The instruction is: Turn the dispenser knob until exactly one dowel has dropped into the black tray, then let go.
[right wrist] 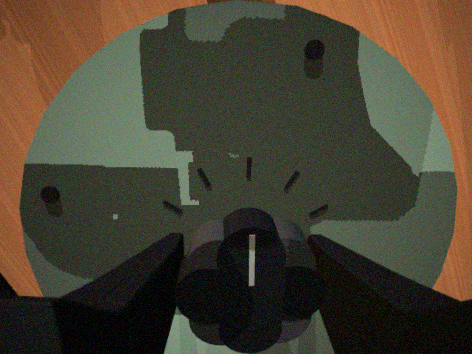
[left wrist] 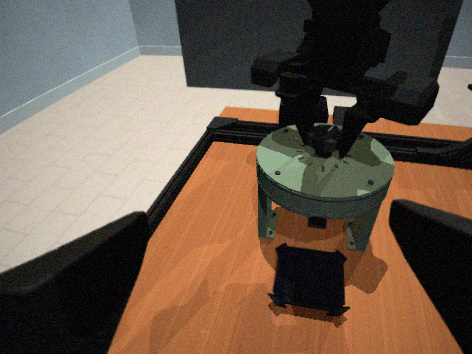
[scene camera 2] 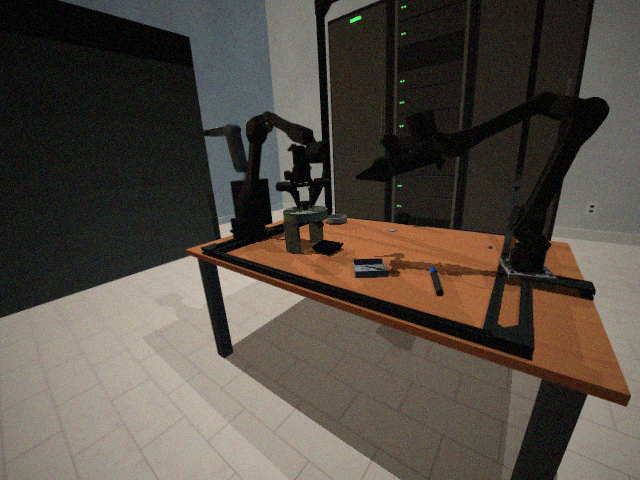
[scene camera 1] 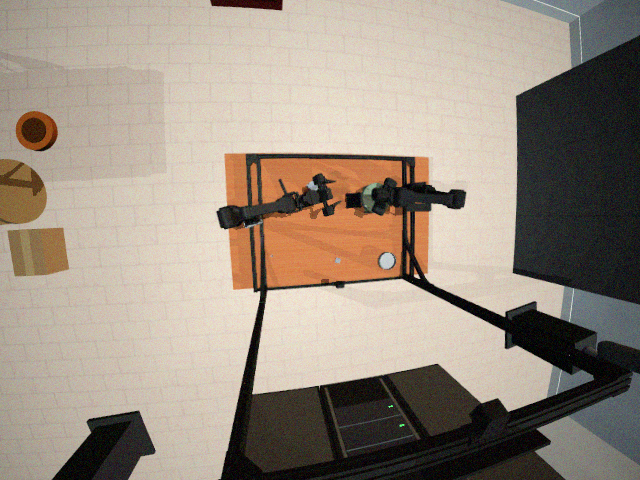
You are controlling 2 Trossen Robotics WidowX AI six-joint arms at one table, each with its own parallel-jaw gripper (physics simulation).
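Seen in the pictures: left gripper, fingertip midpoint: [left wrist: 267, 217] [scene camera 2: 360, 175] [scene camera 1: 338, 191]; right gripper, fingertip midpoint: [right wrist: 245, 246] [left wrist: 324, 150] [scene camera 2: 305, 208]; left arm's base at its link origin: [scene camera 2: 526, 267]; right arm's base at its link origin: [scene camera 2: 247, 219] [scene camera 1: 418, 191].
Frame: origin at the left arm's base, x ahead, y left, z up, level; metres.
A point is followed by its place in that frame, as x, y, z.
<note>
The green round dispenser [scene camera 1: 368, 196] @[0.618, -0.087, 0.113] [scene camera 2: 293, 237] [left wrist: 320, 192] @[0.590, -0.088, 0.113] [right wrist: 240, 100] @[0.701, -0.141, 0.113] stands on legs on the table. Its dark lobed knob [left wrist: 324, 136] @[0.653, -0.104, 0.142] [right wrist: 251, 310] @[0.658, -0.105, 0.142] sits on top; the knob's white line is upright in the right wrist view. My right gripper [scene camera 2: 305, 204] @[0.663, -0.109, 0.117] [right wrist: 245, 246] @[0.663, -0.109, 0.117] points down from above and is shut on the knob. The black tray [scene camera 1: 353, 200] @[0.581, -0.087, -0.030] [scene camera 2: 327, 247] @[0.583, -0.110, -0.028] [left wrist: 310, 280] @[0.581, -0.092, -0.030] lies in front of the dispenser's opening; no dowel can be made out in its dark inside. My left gripper [scene camera 1: 337, 192] @[0.437, -0.018, 0.235] [scene camera 2: 359, 176] @[0.437, -0.018, 0.235] [left wrist: 267, 217] @[0.437, -0.018, 0.235] is open and empty, raised above the table, facing the dispenser.
A grey open box [scene camera 1: 312, 185] @[0.375, 0.064, -0.031] [scene camera 2: 370, 269] @[0.395, 0.039, -0.031] and a blue-tipped black marker [scene camera 1: 282, 187] @[0.210, 0.100, -0.017] [scene camera 2: 437, 284] @[0.216, 0.120, -0.016] lie below the left arm. A round dish [scene camera 1: 386, 260] @[0.675, -0.498, -0.022] [scene camera 2: 337, 219] @[0.653, -0.450, -0.004] and a small pale item [scene camera 1: 337, 260] @[0.383, -0.393, -0.028] [scene camera 2: 391, 230] @[0.386, -0.387, -0.029] lie farther off. Black frame rails [scene camera 1: 330, 156] @[0.520, 0.188, -0.013] [scene camera 2: 361, 299] @[0.375, 0.242, -0.014] edge the table.
</note>
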